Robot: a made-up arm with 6 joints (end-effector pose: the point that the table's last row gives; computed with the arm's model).
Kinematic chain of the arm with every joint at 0, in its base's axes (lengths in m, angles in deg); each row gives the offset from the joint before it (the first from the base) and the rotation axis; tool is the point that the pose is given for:
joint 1: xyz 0 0 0.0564 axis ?
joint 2: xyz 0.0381 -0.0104 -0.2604 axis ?
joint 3: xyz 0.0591 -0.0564 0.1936 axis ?
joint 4: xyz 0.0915 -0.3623 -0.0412 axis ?
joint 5: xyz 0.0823 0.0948 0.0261 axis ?
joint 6: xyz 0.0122 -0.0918 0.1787 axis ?
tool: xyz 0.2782 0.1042 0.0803
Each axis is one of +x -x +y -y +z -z.
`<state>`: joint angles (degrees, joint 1 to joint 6).
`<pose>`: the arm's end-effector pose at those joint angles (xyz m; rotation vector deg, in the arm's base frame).
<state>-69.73 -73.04 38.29 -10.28 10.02 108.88</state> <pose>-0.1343 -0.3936 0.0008 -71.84 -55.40 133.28</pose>
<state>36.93 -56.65 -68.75 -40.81 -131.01 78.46</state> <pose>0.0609 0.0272 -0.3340 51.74 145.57 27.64</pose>
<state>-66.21 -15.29 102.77 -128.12 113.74 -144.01</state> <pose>0.1081 0.0784 -0.0757 71.20 121.31 -25.63</pose>
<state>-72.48 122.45 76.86 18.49 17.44 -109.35</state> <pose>0.2144 0.6632 -0.8903 -96.09 -67.99 38.69</pose>
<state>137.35 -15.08 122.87 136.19 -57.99 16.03</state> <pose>0.1803 -0.4864 0.2766 121.63 -40.08 -22.14</pose>
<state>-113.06 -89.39 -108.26 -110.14 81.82 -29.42</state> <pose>-0.0814 -0.3102 -0.1416 -84.91 107.42 -95.00</pose>
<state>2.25 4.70 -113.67 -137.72 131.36 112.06</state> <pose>-0.2552 0.0869 -0.2029 -46.31 36.63 163.89</pose>
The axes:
joint 1: -z
joint 2: +y
joint 3: -x
joint 4: -z
joint 5: +y
joint 6: +z

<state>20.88 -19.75 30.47 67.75 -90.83 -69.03</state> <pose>-0.3032 -0.1101 0.2249 -25.78 -156.13 -81.36</pose>
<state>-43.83 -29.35 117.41 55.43 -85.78 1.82</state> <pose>-0.1333 0.2443 0.0566 85.08 139.40 -16.41</pose>
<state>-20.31 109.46 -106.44 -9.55 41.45 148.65</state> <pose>-0.0785 -0.3830 -0.3131 115.43 -53.95 25.01</pose>
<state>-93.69 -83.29 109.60 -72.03 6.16 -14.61</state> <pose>-0.1146 -0.0220 0.0508 -62.83 -68.10 32.45</pose>
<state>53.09 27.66 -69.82 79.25 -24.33 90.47</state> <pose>0.0116 -0.5270 -0.3327 51.14 -4.77 -52.76</pose>
